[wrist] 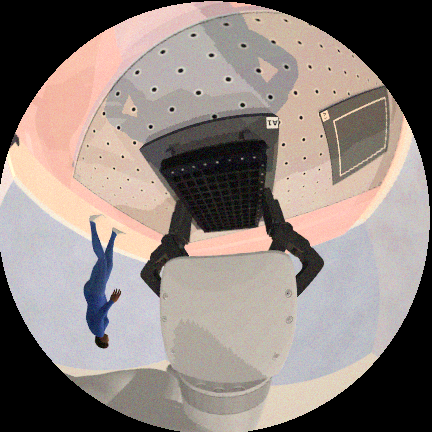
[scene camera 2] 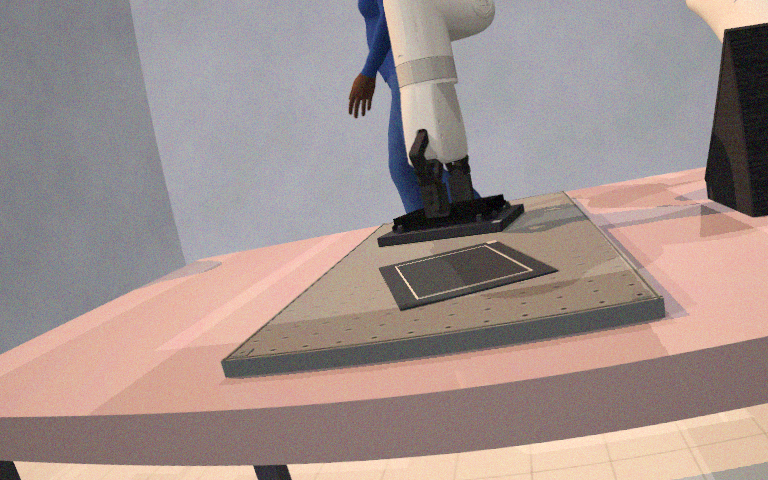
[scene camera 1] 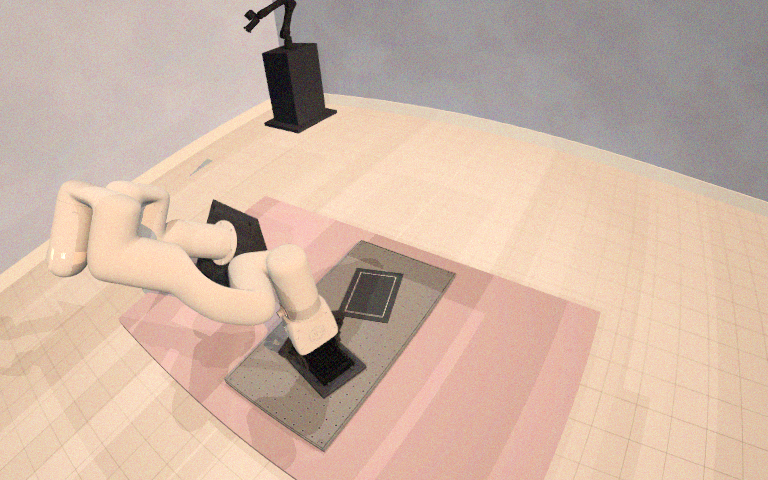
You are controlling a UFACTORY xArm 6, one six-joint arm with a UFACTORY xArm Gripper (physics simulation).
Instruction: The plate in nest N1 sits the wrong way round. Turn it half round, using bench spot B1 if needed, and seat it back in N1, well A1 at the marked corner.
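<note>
My gripper (scene camera 2: 449,206) (wrist: 223,201) is shut on the black well plate (scene camera 1: 328,363) (scene camera 2: 470,212) (wrist: 220,192), one finger on each side. The plate is low at nest N1 (scene camera 1: 325,391) (scene camera 2: 441,233) (wrist: 200,134), within its outline in scene camera 2. Whether it rests fully down is unclear. The nest's A1 label (wrist: 272,122) shows at one corner in the wrist view. The plate's own A1 mark is too dark to make out. Bench spot B1 (scene camera 1: 372,294) (scene camera 2: 398,285) (wrist: 332,150) is a dark pad with a pale outline and bears no plate. The arm hides the fingers in scene camera 1.
Nest and pad stand on a perforated board (scene camera 1: 416,283) (scene camera 2: 317,316) (wrist: 250,92) on the pink table (scene camera 1: 481,362) (scene camera 2: 135,345). A person in blue (scene camera 2: 396,152) (wrist: 97,290) stands beyond the table. Another dark arm on a black pedestal (scene camera 1: 294,84) stands far back.
</note>
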